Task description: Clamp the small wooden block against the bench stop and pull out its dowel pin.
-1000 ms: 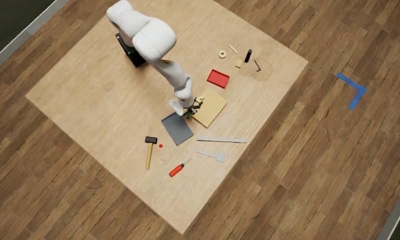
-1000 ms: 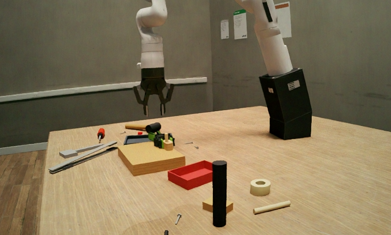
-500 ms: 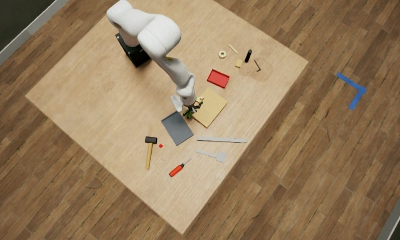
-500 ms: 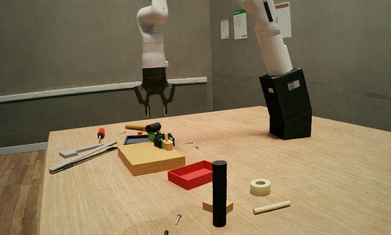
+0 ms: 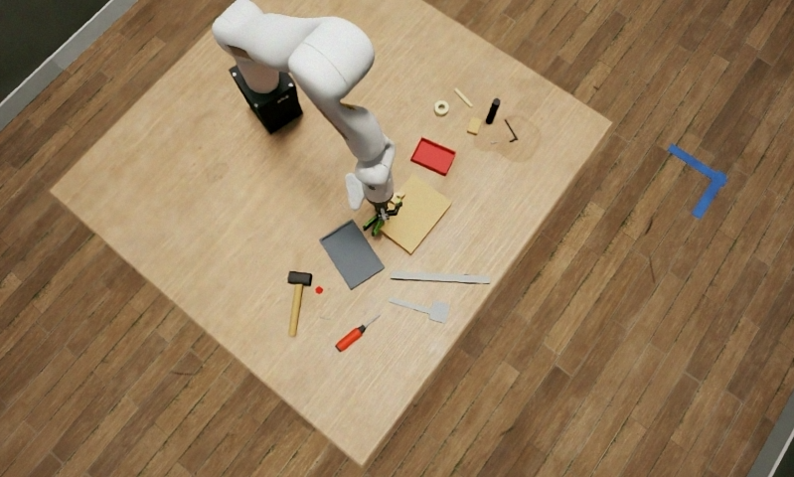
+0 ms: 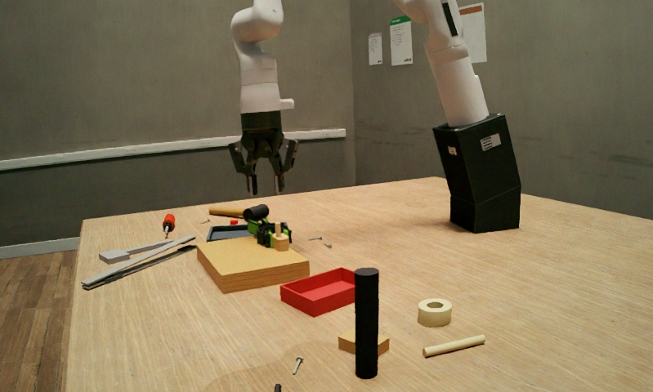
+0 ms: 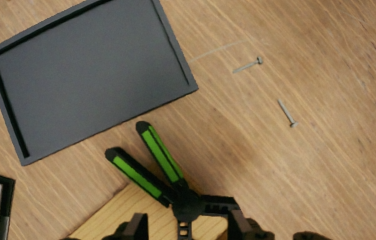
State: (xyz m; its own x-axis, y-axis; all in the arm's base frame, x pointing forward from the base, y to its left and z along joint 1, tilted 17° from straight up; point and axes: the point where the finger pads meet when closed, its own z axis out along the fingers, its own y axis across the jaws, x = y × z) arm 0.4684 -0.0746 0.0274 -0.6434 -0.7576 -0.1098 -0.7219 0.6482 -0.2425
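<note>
The dowel pin lies 1 cm ahead of my hand, 7 cm to the left of it and 8 cm below it. The rest, counted from my hand: wooden block 1 cm ahead, 7 cm to the left, 9 cm below; tan bench board 6 cm ahead, 6 cm to the left, 11 cm below; grey tray 1 cm behind, 14 cm to the right, 13 cm below.
</note>
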